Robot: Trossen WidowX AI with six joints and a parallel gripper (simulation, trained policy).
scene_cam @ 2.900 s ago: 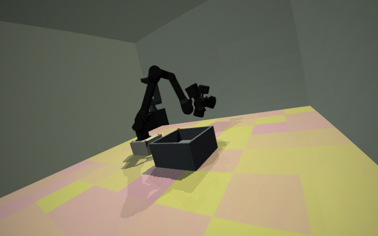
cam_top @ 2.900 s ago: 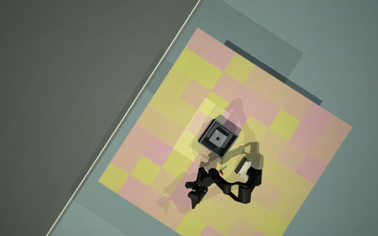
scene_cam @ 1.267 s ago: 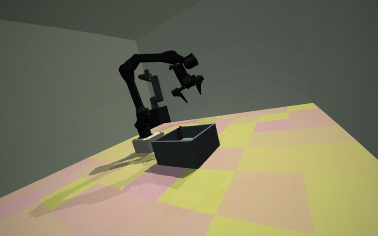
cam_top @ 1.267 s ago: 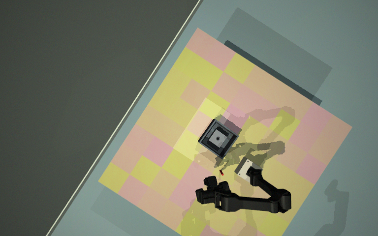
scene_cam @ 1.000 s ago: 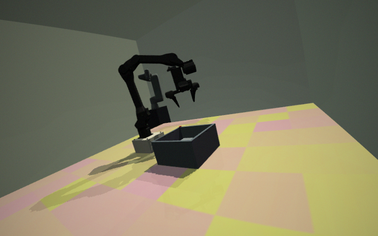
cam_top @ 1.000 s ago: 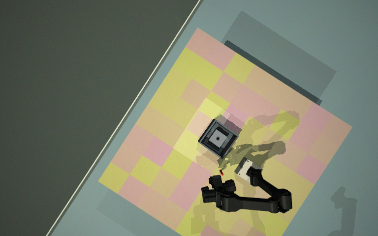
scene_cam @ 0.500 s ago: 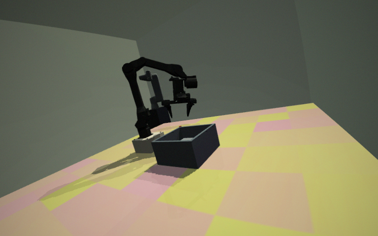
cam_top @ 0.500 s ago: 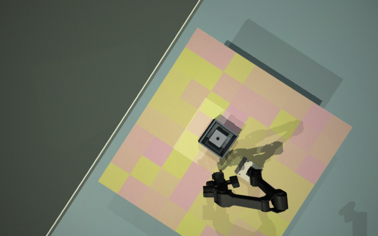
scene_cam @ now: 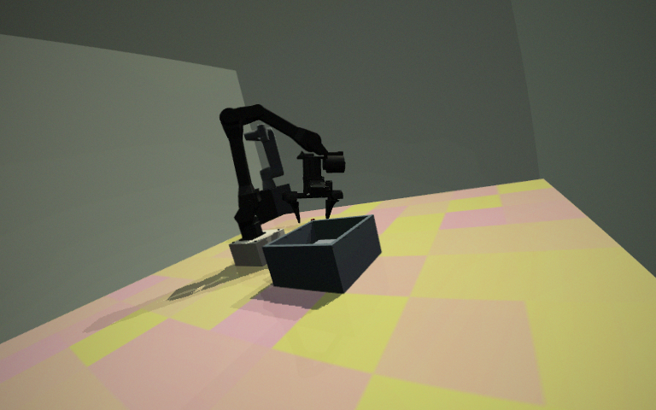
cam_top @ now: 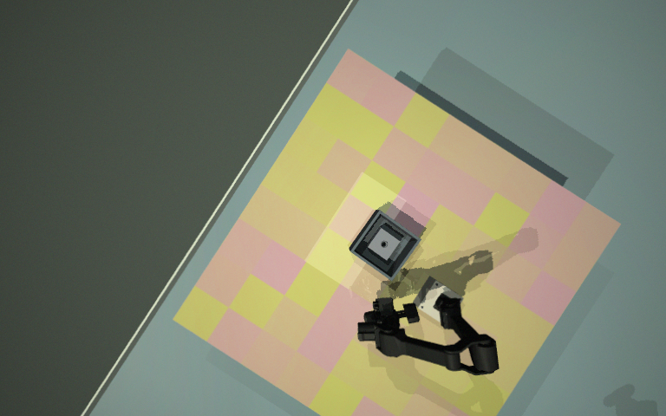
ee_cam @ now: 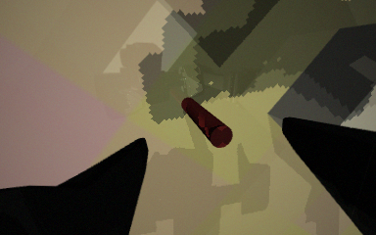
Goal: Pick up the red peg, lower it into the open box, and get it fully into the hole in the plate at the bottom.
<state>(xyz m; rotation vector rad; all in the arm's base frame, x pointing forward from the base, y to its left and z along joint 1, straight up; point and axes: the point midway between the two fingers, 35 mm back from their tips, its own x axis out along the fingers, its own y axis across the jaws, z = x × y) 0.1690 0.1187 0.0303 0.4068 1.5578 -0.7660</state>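
The red peg lies 3 cm below my gripper tip. Also, from my gripper tip: dark box (19 cm to the right, 15 cm ahead, 4 cm below); then grey plate (19 cm to the right, 15 cm ahead, 2 cm below).
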